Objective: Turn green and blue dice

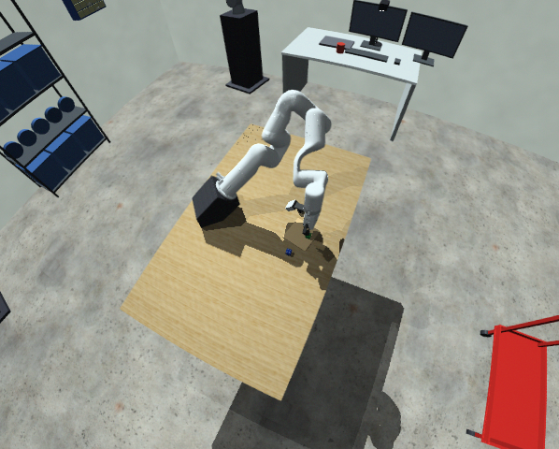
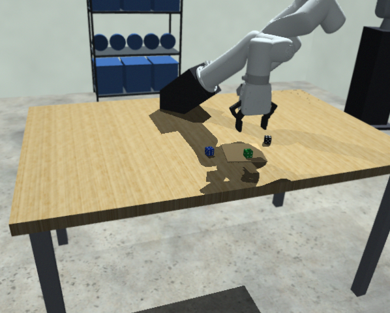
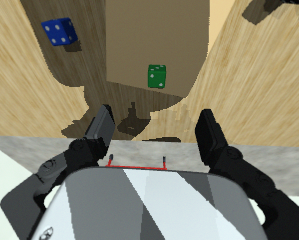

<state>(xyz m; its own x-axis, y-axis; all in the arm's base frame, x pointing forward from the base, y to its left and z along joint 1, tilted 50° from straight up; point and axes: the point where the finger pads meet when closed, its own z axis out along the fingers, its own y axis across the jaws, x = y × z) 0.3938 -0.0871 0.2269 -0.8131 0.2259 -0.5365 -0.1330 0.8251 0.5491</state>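
Right now my hand is 13 cm to the left of the blue die, 10 cm above it and 3 cm past it. Round my hand: black die: 12 cm behind, 11 cm to the left, 10 cm below; tan mat: 11 cm below, 4 cm behind, 1 cm to the right; green die: 10 cm below.
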